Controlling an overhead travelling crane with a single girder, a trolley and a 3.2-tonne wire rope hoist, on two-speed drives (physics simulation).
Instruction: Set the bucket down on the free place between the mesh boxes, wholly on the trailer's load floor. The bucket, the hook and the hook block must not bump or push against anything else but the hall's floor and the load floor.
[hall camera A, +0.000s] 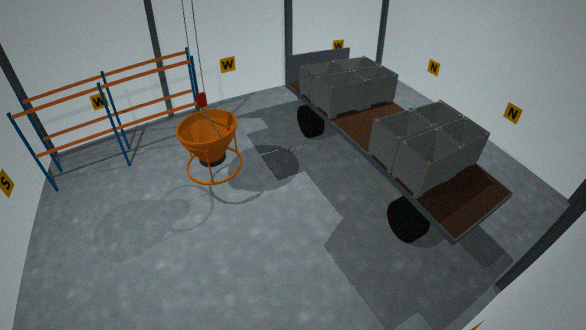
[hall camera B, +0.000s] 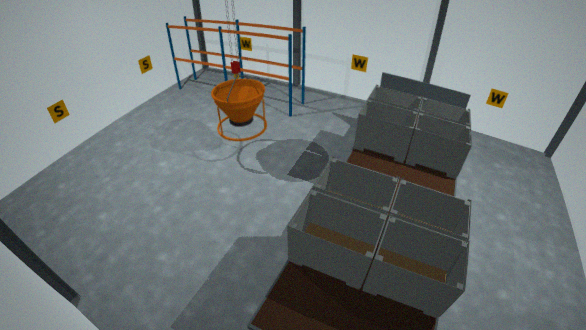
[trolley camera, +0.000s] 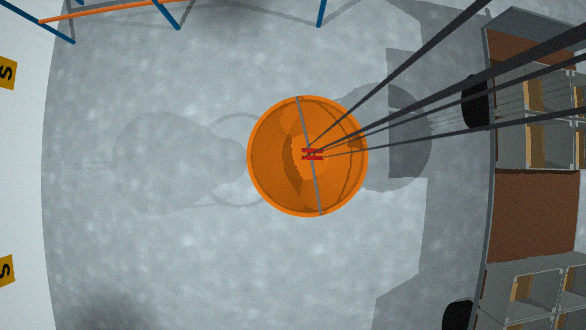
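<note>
The orange bucket (hall camera A: 200, 145) (hall camera B: 239, 102) (trolley camera: 280, 165) hangs upright from its bail above the hall floor, its shadows apart from its ring foot. My hook (hall camera A: 203, 109) (hall camera B: 236, 76) (trolley camera: 312, 154), under the red hook block (hall camera A: 201, 100) (hall camera B: 235, 67), holds the bail; its mouth is too small to make out. The trailer's brown load floor (hall camera A: 357, 125) (hall camera B: 405, 170) (trolley camera: 532, 215) shows between two groups of grey mesh boxes, the headboard group (hall camera A: 350, 90) (hall camera B: 382, 132) and the rear group (hall camera A: 430, 145) (hall camera B: 415, 290) (trolley camera: 495, 285). The bucket is well to the side of the trailer.
A blue and orange rack (hall camera A: 114, 124) (hall camera B: 290, 75) (trolley camera: 321, 12) stands near the bucket by the W wall. The trailer has a grey headboard (hall camera A: 320, 59) (hall camera B: 425, 92) and black wheels (hall camera A: 408, 220) (trolley camera: 475, 100). In the trolley camera, the ropes slant up to the right.
</note>
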